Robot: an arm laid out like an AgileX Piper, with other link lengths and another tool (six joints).
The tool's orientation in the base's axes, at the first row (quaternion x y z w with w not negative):
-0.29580 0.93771 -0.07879 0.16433
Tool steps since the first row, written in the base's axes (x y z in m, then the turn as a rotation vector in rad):
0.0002 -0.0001 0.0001 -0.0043 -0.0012 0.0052
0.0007 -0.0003 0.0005 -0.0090 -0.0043 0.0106
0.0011 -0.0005 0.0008 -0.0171 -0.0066 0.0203
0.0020 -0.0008 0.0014 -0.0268 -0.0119 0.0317
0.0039 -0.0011 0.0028 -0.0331 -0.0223 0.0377
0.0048 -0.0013 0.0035 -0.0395 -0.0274 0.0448
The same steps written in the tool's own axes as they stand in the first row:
-0.0001 -0.0002 0.0000 0.0027 0.0000 -0.0063
-0.0005 -0.0007 -0.0002 0.0067 -0.0013 -0.0129
-0.0008 -0.0012 -0.0003 0.0117 -0.0013 -0.0247
-0.0014 -0.0021 -0.0006 0.0193 -0.0033 -0.0385
-0.0031 -0.0036 -0.0012 0.0286 -0.0099 -0.0458
-0.0039 -0.0045 -0.0015 0.0346 -0.0124 -0.0545

